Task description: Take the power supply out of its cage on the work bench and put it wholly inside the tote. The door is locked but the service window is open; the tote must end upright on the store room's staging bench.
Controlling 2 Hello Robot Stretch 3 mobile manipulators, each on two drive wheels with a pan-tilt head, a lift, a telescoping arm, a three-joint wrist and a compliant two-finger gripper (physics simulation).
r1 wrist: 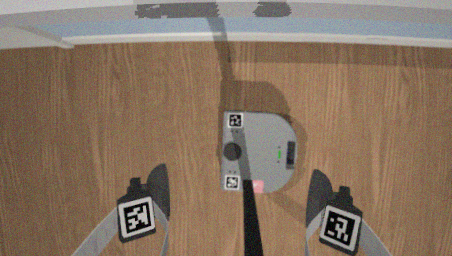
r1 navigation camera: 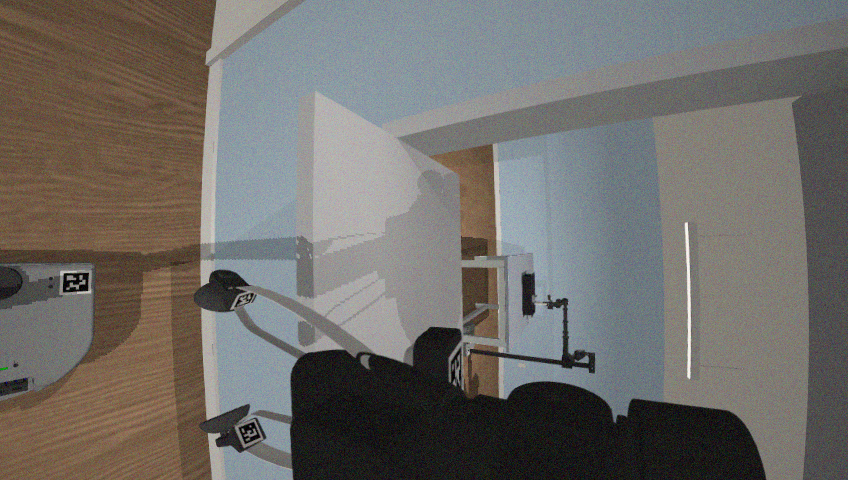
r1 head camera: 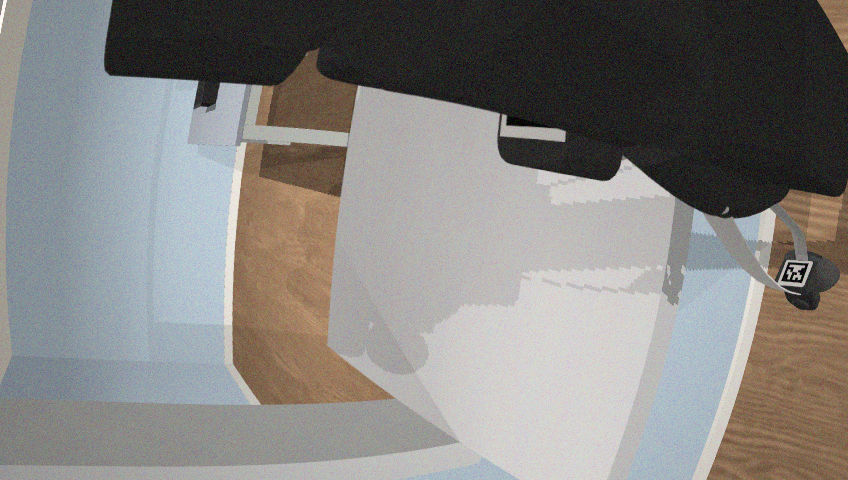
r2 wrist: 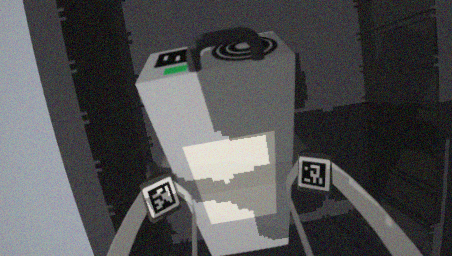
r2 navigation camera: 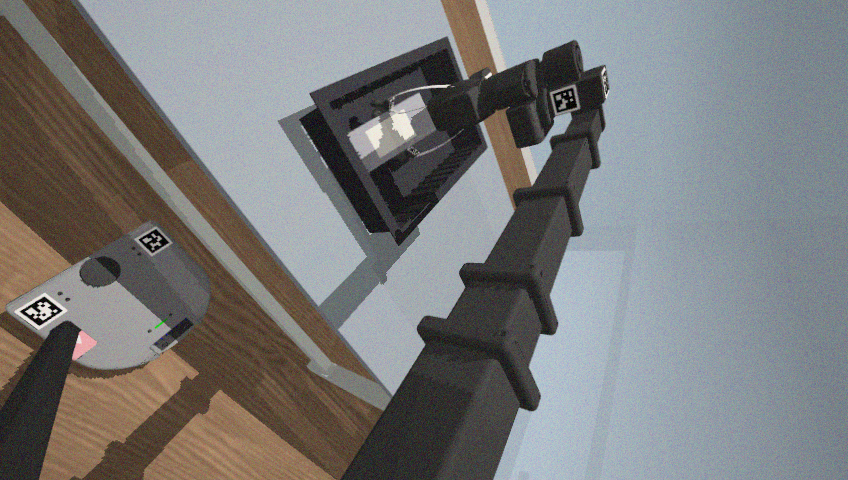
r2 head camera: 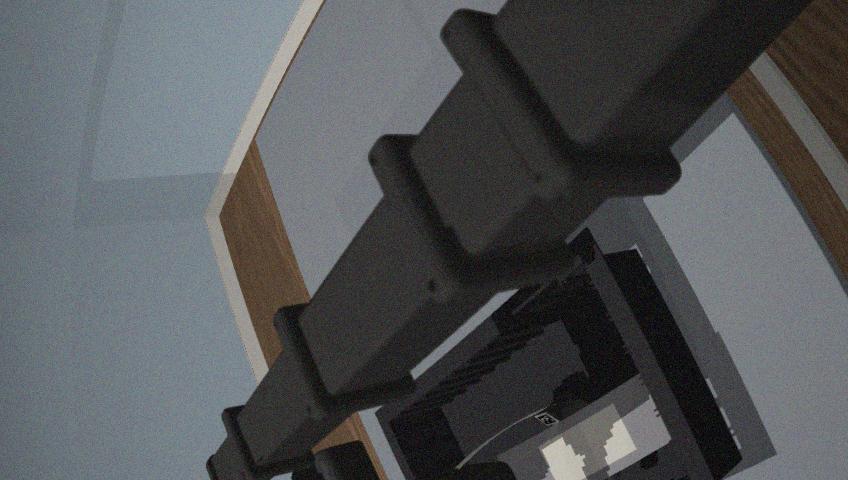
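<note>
The r2 gripper (r2 navigation camera: 399,129) (r2 wrist: 237,185) is shut on the power supply (r2 head camera: 601,434) (r2 navigation camera: 386,133) (r2 wrist: 240,115), a pale grey box with a black handle, round fan grille and green mark. The supply is between the walls of the dark tote (r2 head camera: 660,362) (r2 navigation camera: 380,68) (r2 wrist: 65,125); whether it touches the tote floor is hidden. The tote stands upright on the pale bench (r2 head camera: 773,267) (r2 navigation camera: 196,71) (r2 wrist: 30,150). It also shows small in the r1 navigation view (r1 navigation camera: 527,294). The r1 gripper (r1 navigation camera: 229,359) (r1 wrist: 240,195) is open and empty, away from the tote. The cage does not show.
A thick pale panel (r1 head camera: 565,356) (r1 navigation camera: 357,208) stands near r1's arm, beside an opening through which r2's arm (r1 navigation camera: 565,333) shows. The bases of r1 (r1 wrist: 260,145) and r2 (r2 navigation camera: 119,303) are on the wood floor. Blue walls (r1 head camera: 89,208) (r2 navigation camera: 714,237) stand behind.
</note>
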